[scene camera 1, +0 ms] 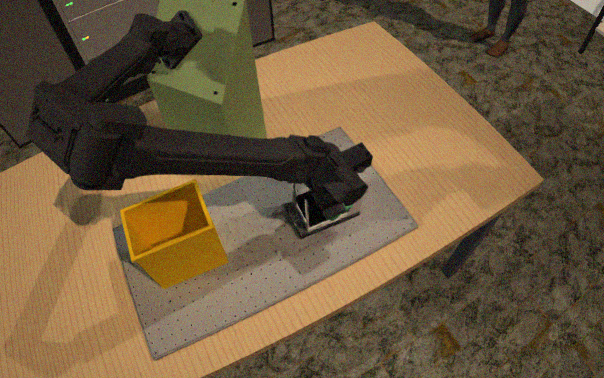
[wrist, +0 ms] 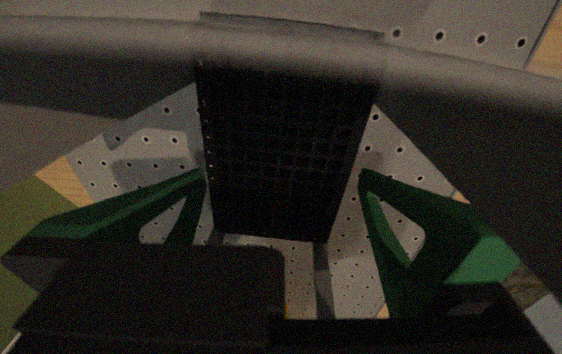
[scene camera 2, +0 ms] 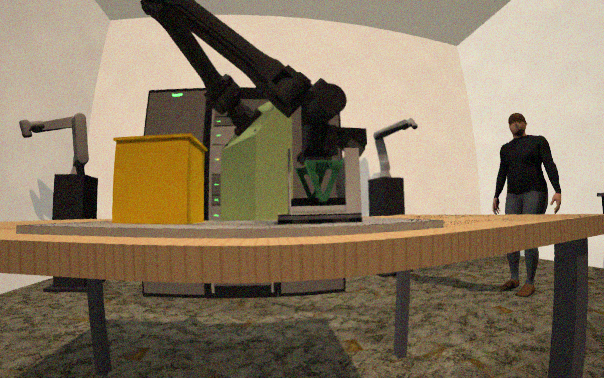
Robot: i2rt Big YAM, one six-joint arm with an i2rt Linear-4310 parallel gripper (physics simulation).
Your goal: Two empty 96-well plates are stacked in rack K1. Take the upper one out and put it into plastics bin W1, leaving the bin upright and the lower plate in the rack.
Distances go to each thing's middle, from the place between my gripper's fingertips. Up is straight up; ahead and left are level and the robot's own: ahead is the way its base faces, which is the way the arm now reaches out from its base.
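Black 96-well plate (wrist: 280, 137): 1 cm to the left of my hand. Yellow bin W1 (scene camera 2: 158, 179), from my hand: 5 cm above, 33 cm to the right, 12 cm behind. Nearest to my hand of the things named here, going by their middles: the plate.
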